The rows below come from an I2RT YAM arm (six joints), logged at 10 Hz.
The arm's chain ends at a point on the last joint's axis. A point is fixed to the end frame.
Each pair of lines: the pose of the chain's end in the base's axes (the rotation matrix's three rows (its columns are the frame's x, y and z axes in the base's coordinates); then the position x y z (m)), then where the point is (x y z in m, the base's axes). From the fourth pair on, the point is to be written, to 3 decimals.
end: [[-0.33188 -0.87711 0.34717], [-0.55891 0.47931 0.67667], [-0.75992 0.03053 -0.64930]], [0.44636 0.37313 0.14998]
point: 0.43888 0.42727 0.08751
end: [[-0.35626 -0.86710 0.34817], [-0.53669 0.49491 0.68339], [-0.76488 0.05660 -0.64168]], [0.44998 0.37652 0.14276]
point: 0.44240 0.43207 0.08155
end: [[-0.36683 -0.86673 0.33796], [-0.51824 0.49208 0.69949], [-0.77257 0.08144 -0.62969]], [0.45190 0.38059 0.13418]
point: 0.44336 0.43762 0.07448
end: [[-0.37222 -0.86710 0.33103], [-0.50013 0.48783 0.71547], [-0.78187 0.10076 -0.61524]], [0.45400 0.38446 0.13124]
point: 0.445 0.443 0.073
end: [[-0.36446 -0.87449 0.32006], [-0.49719 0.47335 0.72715], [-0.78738 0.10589 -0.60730]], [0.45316 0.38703 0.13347]
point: 0.443 0.446 0.076
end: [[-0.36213 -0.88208 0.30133], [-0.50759 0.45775 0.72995], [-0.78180 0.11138 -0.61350]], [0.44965 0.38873 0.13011]
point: 0.438 0.447 0.072
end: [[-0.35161 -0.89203 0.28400], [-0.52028 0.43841 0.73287], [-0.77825 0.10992 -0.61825]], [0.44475 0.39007 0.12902]
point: 0.432 0.448 0.071
